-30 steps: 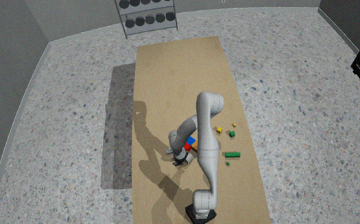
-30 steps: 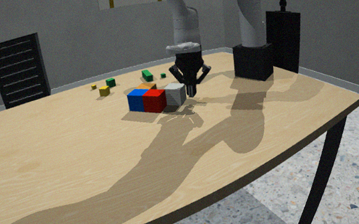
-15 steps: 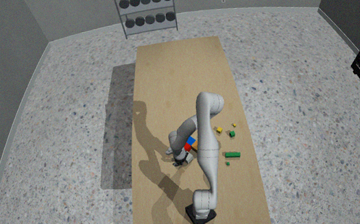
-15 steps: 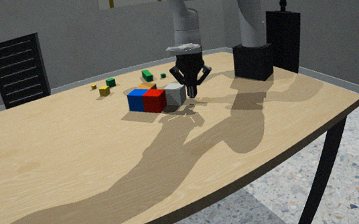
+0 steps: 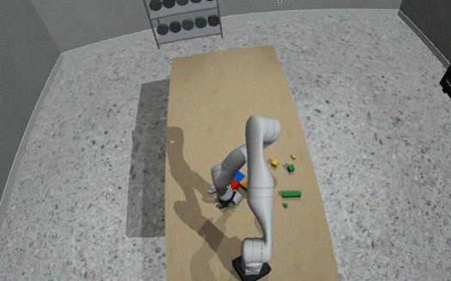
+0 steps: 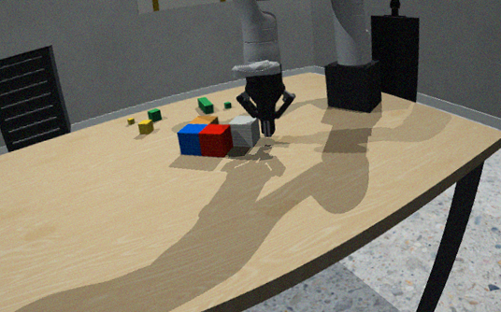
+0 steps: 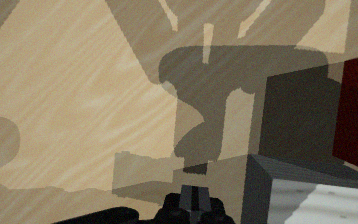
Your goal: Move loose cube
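The white cube lies 4 cm ahead of my hand, 4 cm to the right of it and 1 cm below it. The rest, counted from my hand: blue cube 15 cm ahead, 6 cm to the right, 1 cm below; long green block 5 cm ahead, 34 cm to the right, 2 cm below; red cube 11 cm ahead, 2 cm to the right, 1 cm below.
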